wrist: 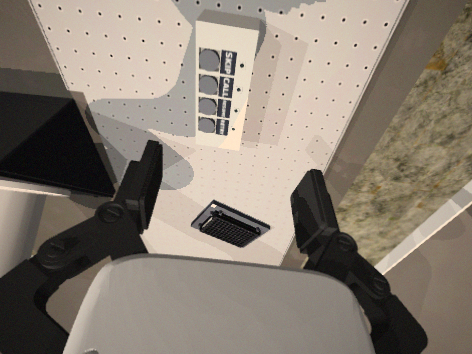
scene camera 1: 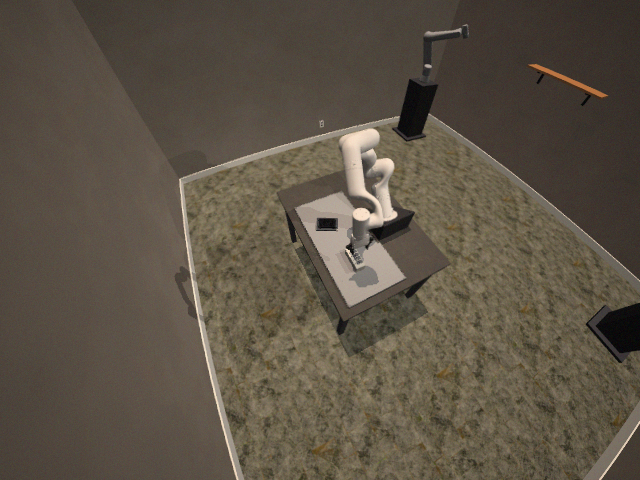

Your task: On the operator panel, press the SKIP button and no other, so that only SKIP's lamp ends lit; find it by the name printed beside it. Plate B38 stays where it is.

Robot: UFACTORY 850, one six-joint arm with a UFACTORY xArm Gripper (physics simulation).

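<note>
The operator panel [scene camera 1: 358,266] [wrist: 225,36] is a pale box on the pegboard mat, with a row of grey round buttons. The SKIP button [wrist: 209,60] is at the far end in the wrist view, beside its SKIP label [wrist: 228,62]; its lamp [wrist: 242,65] is dark. The CALL button [wrist: 208,85] is next to it; the other two labels are too small to read surely. The other lamps look dark. A dark plate with a grid [scene camera 1: 327,223] [wrist: 230,229] lies apart from the panel; no name is legible on it. My gripper [scene camera 1: 361,246] [wrist: 233,171] is open and empty, above the panel area.
The pegboard mat [scene camera 1: 324,204] [wrist: 150,60] lies on the dark table [scene camera 1: 423,250]. The black arm base [scene camera 1: 397,225] [wrist: 50,145] stands beside the mat. Another arm on a black pedestal [scene camera 1: 416,105] stands near the far corner. An orange shelf [scene camera 1: 567,80] is on the wall.
</note>
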